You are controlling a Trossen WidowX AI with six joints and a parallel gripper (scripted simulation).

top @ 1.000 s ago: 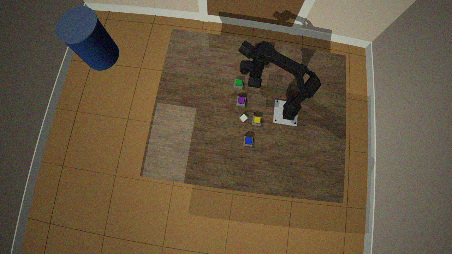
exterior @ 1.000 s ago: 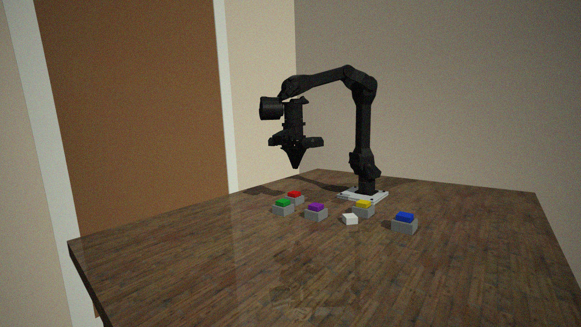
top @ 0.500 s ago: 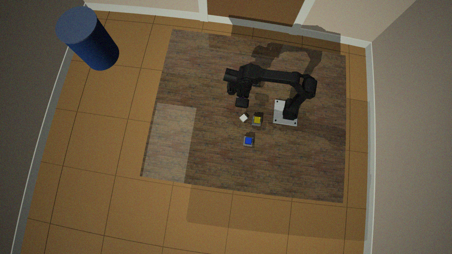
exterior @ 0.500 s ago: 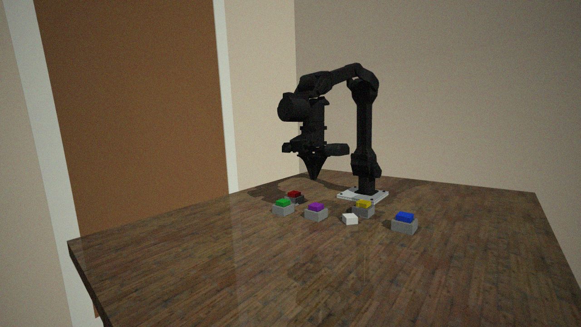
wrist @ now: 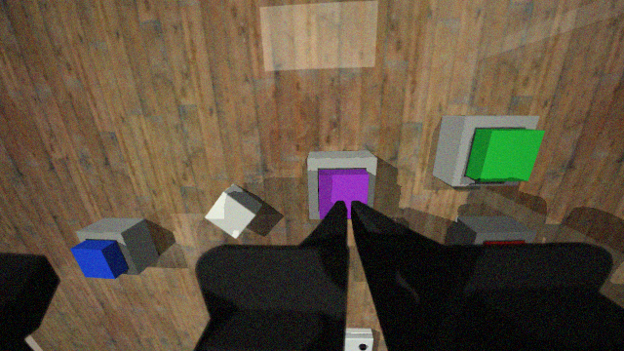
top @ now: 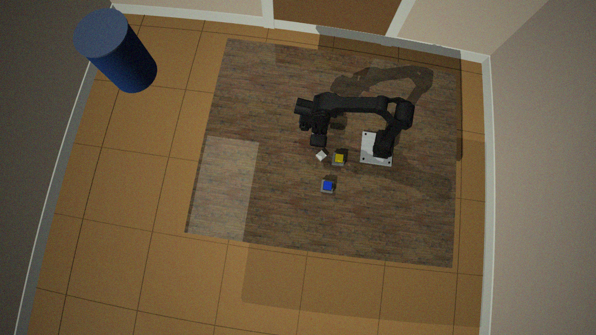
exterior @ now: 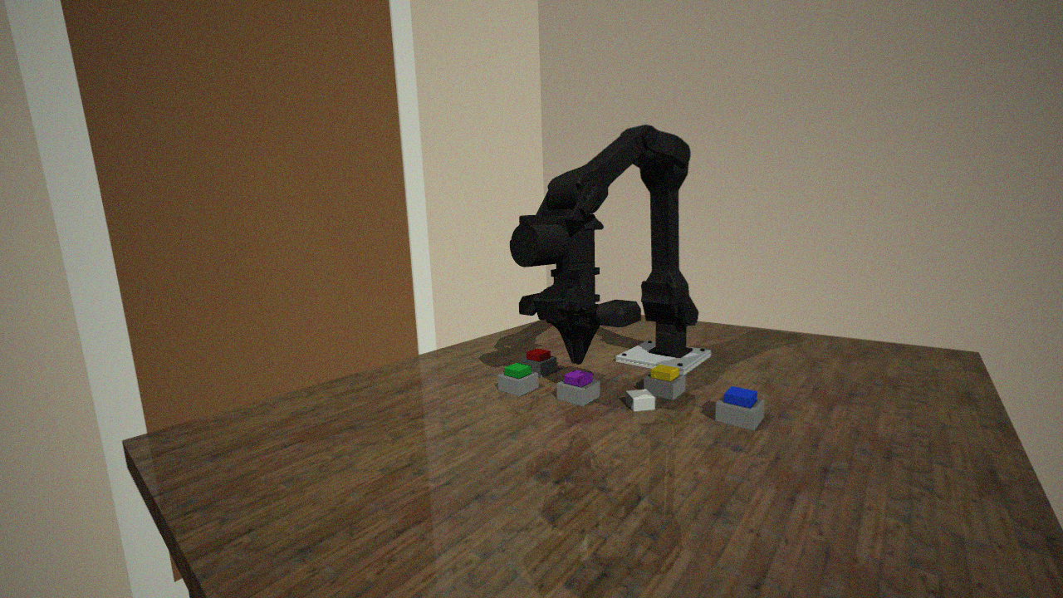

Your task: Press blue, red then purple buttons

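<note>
Now: the purple button 20 mm below my gripper tip. Also, from my gripper tip: green button: 100 mm to the right, 30 mm ahead, 20 mm below; then yellow button: 100 mm to the left, 100 mm behind, 20 mm below; then small white block: 90 mm to the left, 50 mm below, 30 mm behind.
</note>
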